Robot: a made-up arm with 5 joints.
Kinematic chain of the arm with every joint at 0, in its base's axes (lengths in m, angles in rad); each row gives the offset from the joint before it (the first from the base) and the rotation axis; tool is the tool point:
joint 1: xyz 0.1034 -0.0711 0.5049 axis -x
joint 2: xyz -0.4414 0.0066 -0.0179 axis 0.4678 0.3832 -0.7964
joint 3: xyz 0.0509 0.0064 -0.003 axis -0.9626 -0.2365 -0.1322
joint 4: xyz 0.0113 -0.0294 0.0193 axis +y
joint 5: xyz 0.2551 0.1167 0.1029 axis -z
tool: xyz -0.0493 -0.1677 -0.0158
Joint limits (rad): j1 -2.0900..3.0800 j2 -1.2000..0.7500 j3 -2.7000..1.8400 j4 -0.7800..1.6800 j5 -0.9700..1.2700
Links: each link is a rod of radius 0.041 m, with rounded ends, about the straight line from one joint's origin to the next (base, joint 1, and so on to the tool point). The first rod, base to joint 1, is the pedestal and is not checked.
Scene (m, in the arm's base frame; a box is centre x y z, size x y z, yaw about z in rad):
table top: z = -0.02
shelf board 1: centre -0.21 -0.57 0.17 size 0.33 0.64 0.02 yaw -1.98
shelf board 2: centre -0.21 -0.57 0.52 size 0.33 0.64 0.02 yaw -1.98
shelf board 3: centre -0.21 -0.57 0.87 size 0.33 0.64 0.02 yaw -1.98
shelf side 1: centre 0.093 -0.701 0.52 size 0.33 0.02 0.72 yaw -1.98
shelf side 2: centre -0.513 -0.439 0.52 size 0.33 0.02 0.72 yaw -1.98
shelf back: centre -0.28 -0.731 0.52 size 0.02 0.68 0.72 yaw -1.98
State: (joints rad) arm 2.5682 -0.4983 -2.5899 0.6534 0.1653
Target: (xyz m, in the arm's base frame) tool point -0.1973 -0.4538 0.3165
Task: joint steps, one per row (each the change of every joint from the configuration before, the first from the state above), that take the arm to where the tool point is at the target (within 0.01 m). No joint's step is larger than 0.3 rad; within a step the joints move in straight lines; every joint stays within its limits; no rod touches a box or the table.
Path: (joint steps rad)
1: -0.0269 -0.1240 -0.0003 -0.1265 -0.2838
2: -0.0270 -0.1241 -0.0004 -0.1265 -0.2839
3: -0.0269 -0.1240 -0.0003 -0.1265 -0.2838
4: -0.0269 -0.1240 -0.0003 -0.1265 -0.2838

